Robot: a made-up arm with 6 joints.
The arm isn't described. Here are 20 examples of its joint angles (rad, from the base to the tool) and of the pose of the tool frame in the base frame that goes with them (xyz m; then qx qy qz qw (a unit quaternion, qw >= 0)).
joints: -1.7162 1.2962 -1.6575 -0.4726 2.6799 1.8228
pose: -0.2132 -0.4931 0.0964 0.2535 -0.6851 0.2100 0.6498
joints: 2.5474 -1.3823 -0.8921 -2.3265 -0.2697 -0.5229
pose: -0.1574 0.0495 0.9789 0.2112 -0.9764 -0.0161 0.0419
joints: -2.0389 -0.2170 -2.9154 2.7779 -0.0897 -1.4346
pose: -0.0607 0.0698 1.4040 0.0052 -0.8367 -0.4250 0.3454
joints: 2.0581 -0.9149 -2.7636 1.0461 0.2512 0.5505
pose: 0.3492 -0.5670 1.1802 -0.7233 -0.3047 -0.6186 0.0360
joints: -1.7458 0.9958 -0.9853 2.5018 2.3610 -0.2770
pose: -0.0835 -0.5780 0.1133 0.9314 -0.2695 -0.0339 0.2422
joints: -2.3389 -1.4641 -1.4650 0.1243 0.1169 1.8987
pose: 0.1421 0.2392 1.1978 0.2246 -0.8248 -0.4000 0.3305
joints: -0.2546 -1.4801 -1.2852 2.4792 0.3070 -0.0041
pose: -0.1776 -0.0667 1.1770 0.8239 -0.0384 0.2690 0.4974
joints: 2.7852 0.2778 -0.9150 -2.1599 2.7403 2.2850
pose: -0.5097 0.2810 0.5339 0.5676 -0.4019 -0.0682 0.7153
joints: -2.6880 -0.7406 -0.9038 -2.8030 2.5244 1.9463
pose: -0.3001 -0.0994 1.0203 0.7094 0.1815 -0.0096 0.6810
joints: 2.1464 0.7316 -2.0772 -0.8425 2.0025 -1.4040
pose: -0.3333 0.6723 0.5536 0.8035 0.3023 -0.5093 0.0604
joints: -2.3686 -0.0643 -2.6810 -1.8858 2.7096 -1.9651
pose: -0.1856 0.0029 1.2251 0.3720 0.6795 -0.6319 0.0241
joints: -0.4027 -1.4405 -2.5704 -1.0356 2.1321 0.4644
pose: -0.7378 0.0890 0.8871 0.4362 -0.2739 -0.7742 0.3680
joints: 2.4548 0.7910 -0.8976 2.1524 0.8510 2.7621
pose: -0.4019 0.2401 0.0540 0.0313 -0.2896 0.9508 0.1053
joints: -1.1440 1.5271 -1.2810 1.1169 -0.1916 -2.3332
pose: 0.0409 -0.3451 -0.1867 -0.2609 0.5702 -0.1791 0.7581
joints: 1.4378 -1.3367 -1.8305 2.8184 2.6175 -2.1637
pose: -0.0774 -0.5266 1.0133 -0.4715 0.4994 -0.2753 0.6727
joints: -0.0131 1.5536 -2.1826 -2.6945 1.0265 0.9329
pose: 0.8250 -0.0976 0.0021 -0.8117 -0.2769 -0.1341 0.4965
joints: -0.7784 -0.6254 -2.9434 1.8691 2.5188 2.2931
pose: -0.2549 0.3429 1.1174 0.2879 0.4576 -0.5157 0.6647
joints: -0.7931 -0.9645 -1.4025 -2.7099 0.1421 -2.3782
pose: 0.0566 -0.1628 1.2050 0.4890 -0.5515 -0.4038 0.5418
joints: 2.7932 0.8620 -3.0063 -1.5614 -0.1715 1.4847
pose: -0.7234 0.1659 1.0747 0.4936 -0.0083 0.7714 0.4016
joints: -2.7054 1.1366 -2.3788 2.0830 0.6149 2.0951
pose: -0.8953 -0.4316 0.4424 -0.7258 0.4774 -0.4433 0.2209
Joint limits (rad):
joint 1: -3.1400..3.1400
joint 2: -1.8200..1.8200
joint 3: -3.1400..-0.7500
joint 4: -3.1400..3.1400
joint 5: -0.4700..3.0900
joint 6: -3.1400..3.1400
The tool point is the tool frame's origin. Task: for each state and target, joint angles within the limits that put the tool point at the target. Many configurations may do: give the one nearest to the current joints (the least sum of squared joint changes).
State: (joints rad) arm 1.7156 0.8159 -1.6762 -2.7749 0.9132 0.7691
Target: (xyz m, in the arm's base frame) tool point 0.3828 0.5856 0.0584
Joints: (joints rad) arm 1.0614 1.0657 -1.5126 -2.7328 0.9308 0.7423
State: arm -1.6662 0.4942 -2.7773 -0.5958 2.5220 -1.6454
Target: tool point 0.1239 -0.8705 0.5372
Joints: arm -1.2907 1.1445 -2.7161 -0.5968 1.8472 -1.5113
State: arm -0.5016 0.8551 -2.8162 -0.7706 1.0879 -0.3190
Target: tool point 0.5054 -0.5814 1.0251
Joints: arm -0.6871 0.6838 -2.8338 -0.7630 1.3815 -0.4005
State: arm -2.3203 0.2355 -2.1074 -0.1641 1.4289 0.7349
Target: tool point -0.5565 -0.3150 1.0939
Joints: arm -2.5502 0.0253 -2.1429 -0.2039 1.4991 0.7461
